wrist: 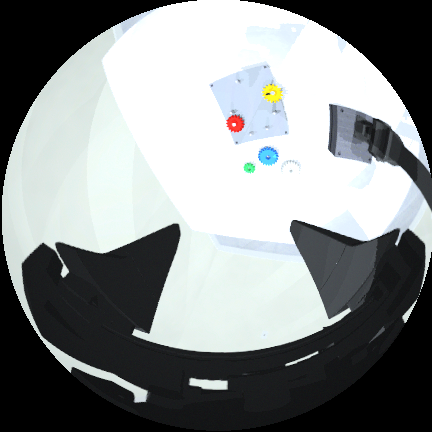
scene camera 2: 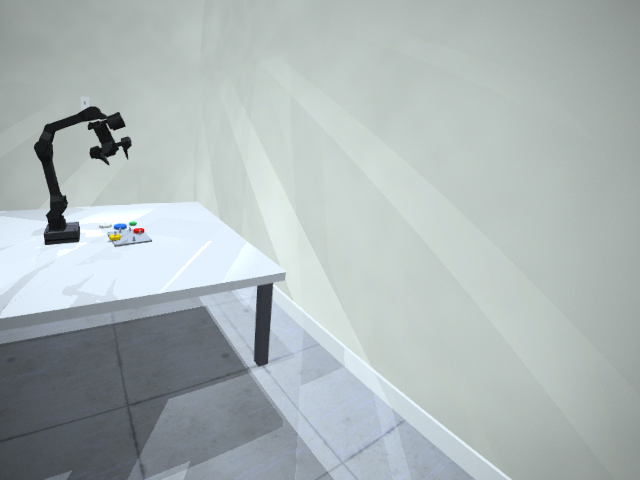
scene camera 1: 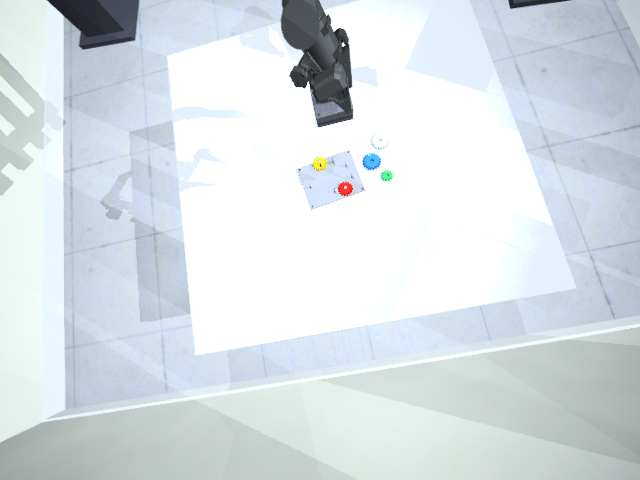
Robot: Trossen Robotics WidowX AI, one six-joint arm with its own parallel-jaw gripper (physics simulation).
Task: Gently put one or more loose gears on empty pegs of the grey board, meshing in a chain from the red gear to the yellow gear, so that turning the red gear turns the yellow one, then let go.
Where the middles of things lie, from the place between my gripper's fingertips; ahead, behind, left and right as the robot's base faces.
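There is the grey board (scene camera 1: 325, 182), and measured from it my hand is 350 mm above it. My hand is also 70 mm to the left of the board and 40 mm short of it.
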